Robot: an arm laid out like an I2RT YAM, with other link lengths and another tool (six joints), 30 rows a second.
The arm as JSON. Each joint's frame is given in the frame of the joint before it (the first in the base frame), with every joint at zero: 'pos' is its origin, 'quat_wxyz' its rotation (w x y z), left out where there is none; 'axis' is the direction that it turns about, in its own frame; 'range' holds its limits. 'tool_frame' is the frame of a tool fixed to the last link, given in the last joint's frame.
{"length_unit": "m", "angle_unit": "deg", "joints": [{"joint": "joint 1", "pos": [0.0, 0.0, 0.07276], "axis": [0.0, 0.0, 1.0], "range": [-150.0, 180.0]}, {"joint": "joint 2", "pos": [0.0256, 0.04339, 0.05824], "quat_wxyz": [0.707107, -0.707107, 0.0, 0.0], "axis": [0.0, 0.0, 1.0], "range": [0.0, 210.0]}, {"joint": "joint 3", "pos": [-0.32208, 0.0, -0.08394], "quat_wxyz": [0.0, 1.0, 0.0, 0.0], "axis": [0.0, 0.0, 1.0], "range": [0.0, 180.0]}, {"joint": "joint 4", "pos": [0.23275, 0.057, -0.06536], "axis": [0.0, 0.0, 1.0], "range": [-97.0, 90.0]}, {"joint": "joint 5", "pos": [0.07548, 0.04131, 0.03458], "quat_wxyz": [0.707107, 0.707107, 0.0, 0.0], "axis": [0.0, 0.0, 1.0], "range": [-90.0, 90.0]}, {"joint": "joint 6", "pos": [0.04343, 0.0, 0.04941], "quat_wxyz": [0.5, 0.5, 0.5, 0.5], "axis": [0.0, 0.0, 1.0], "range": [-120.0, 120.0]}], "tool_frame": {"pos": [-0.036, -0.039, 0.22], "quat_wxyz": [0.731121, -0.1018, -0.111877, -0.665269]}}
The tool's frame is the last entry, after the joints.
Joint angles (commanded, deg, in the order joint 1, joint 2, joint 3, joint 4, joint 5, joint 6), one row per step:
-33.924 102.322 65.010 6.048 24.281 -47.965
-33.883 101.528 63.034 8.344 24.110 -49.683
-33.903 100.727 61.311 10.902 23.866 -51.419
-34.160 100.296 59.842 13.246 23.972 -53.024
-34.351 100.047 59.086 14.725 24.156 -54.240
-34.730 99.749 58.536 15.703 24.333 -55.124
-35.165 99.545 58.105 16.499 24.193 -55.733
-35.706 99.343 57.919 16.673 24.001 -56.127
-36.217 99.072 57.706 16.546 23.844 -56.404
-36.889 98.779 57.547 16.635 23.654 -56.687
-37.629 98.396 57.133 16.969 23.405 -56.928
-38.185 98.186 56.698 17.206 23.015 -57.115
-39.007 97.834 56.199 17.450 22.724 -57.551
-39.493 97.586 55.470 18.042 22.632 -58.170
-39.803 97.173 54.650 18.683 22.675 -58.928
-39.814 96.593 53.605 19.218 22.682 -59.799
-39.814 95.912 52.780 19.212 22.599 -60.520
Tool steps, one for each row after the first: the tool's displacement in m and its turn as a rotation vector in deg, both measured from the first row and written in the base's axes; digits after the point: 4 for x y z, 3 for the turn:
-0.0023 0.0029 0.0005 -1.274 0.363 0.988
-0.0032 0.0045 0.0046 -2.845 0.298 1.952
-0.0063 0.0027 0.0066 -4.325 0.525 2.289
-0.0084 0.0006 0.0091 -5.478 0.754 2.435
-0.0120 -0.0027 0.0116 -6.340 0.938 2.251
-0.0148 -0.0056 0.0133 -6.884 0.945 2.175
-0.0186 -0.0087 0.0142 -7.097 1.080 1.965
-0.0230 -0.0111 0.0140 -7.117 1.340 1.717
-0.0278 -0.0151 0.0156 -7.302 1.372 1.325
-0.0334 -0.0190 0.0171 -7.502 1.296 0.895
-0.0374 -0.0209 0.0162 -7.459 1.351 0.769
-0.0440 -0.0247 0.0160 -7.601 1.588 0.389
-0.0491 -0.0265 0.0144 -7.891 2.004 0.244
-0.0537 -0.0271 0.0139 -8.357 2.473 0.202
-0.0573 -0.0246 0.0122 -8.760 3.127 0.550
-0.0608 -0.0213 0.0107 -8.934 3.797 0.943

